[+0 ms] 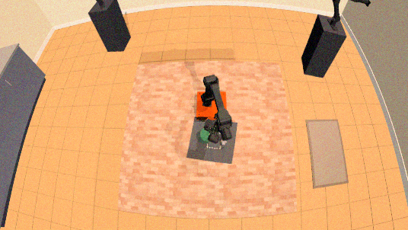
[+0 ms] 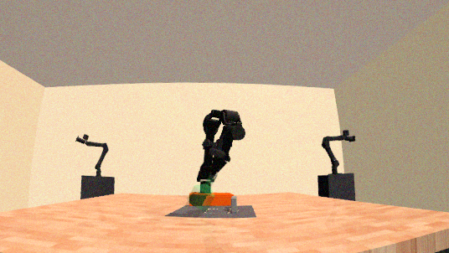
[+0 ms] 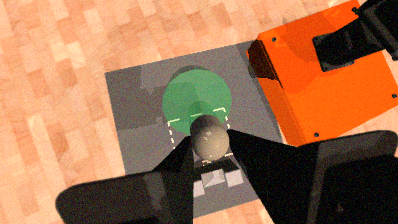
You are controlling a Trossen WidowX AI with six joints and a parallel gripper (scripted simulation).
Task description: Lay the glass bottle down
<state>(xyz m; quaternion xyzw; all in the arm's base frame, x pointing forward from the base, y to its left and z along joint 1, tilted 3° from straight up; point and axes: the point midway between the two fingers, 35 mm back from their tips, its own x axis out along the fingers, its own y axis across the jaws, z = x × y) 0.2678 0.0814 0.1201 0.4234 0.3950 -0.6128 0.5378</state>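
My gripper tip is 15 cm above the dark grey mat. The rest, counted from my gripper tip: green glass bottle 4 cm below, 2 cm to the right.
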